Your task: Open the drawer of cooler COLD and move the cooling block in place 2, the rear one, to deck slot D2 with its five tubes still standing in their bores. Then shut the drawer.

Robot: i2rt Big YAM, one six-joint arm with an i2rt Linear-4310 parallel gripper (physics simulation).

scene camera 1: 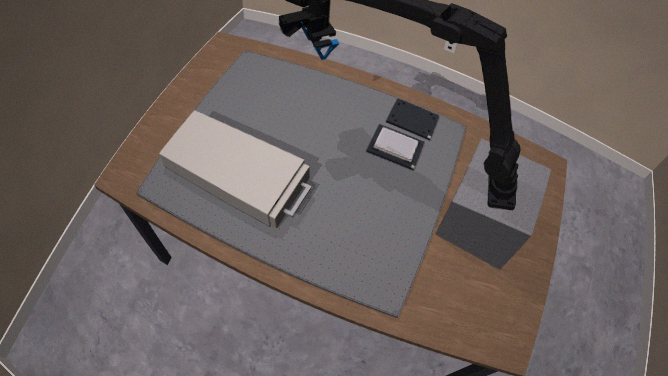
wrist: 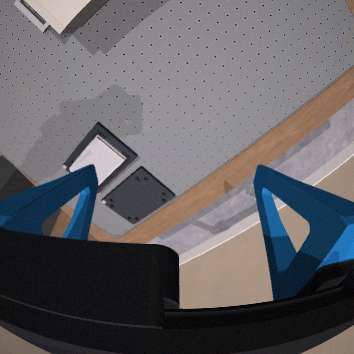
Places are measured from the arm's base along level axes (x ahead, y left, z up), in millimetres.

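Pixels of known places: gripper, fingertip midpoint: (scene camera 1: 317,49) (wrist: 175,173); arm's base at its link origin: (scene camera 1: 501,191).
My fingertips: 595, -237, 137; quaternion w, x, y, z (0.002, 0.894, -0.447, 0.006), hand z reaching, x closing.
Observation:
Ahead of a thing's pixels: the offset from my fingertips to its top centre, as dx, dy, dz. "spot": to the spot under its first point. Level surfaces: height alone.
The cream cooler (scene camera 1: 232,167) (wrist: 62,11) lies on the grey perforated deck at the left in the scene view. Its drawer is shut, with a pale bar handle @[spot: -43, +316, -302] (scene camera 1: 300,200) (wrist: 32,16) on the front. The cooling block and its tubes do not show. A dark deck slot plate @[-318, -116, -326] (scene camera 1: 413,118) (wrist: 139,194) is bare. Beside it a second dark plate holds a white plate-like object @[-276, +23, -321] (scene camera 1: 397,144) (wrist: 102,157). No slot labels are legible. My gripper (wrist: 175,173) is open and empty, high above the deck's far edge, well away from the cooler.
The arm stands on a grey block (scene camera 1: 484,227) at the right of the wooden table @[dz -360] (scene camera 1: 480,310). The perforated deck @[dz -347] (scene camera 1: 350,250) (wrist: 210,100) lies between the block and the table's left part. A beige wall rises behind the table. The arm's shadow falls across the deck.

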